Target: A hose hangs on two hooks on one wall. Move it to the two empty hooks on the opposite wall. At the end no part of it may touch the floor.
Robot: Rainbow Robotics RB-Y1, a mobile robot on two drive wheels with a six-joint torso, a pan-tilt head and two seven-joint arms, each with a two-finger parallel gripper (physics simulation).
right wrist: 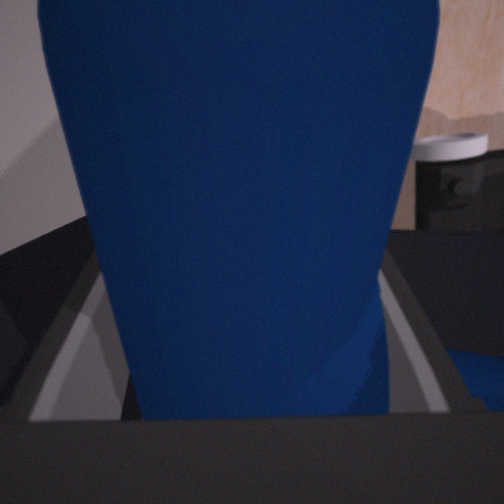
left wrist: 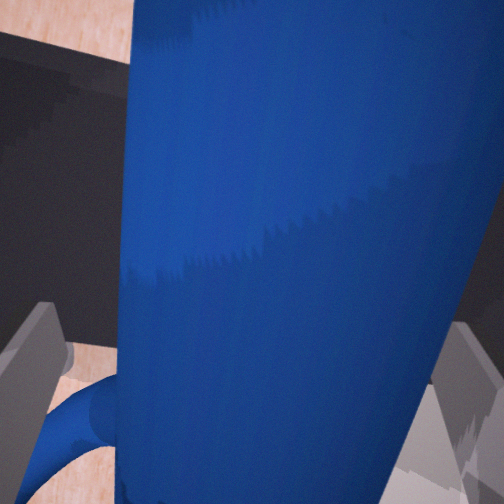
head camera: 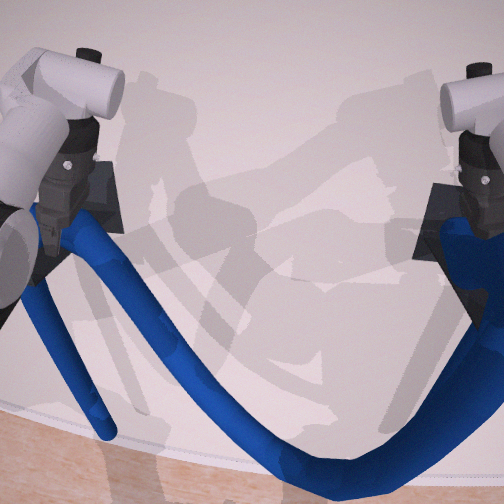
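The blue hose (head camera: 210,385) hangs against the pale wall in a deep sag between two dark hooks. Its left part lies over the left hook (head camera: 102,197), and a short end (head camera: 67,360) dangles below it, above the floor. My left gripper (head camera: 52,235) is open around the hose there; the left wrist view shows the hose (left wrist: 300,260) between the spread fingers with gaps on both sides. My right gripper (head camera: 482,220) is shut on the hose at the right hook (head camera: 440,230); the hose (right wrist: 240,210) fills the right wrist view between the fingers.
The wooden floor (head camera: 75,465) runs along the bottom, with the wall's white baseboard above it. The lowest bend of the hose (head camera: 340,477) hangs just in front of the baseboard line. My arms' shadows fall across the wall.
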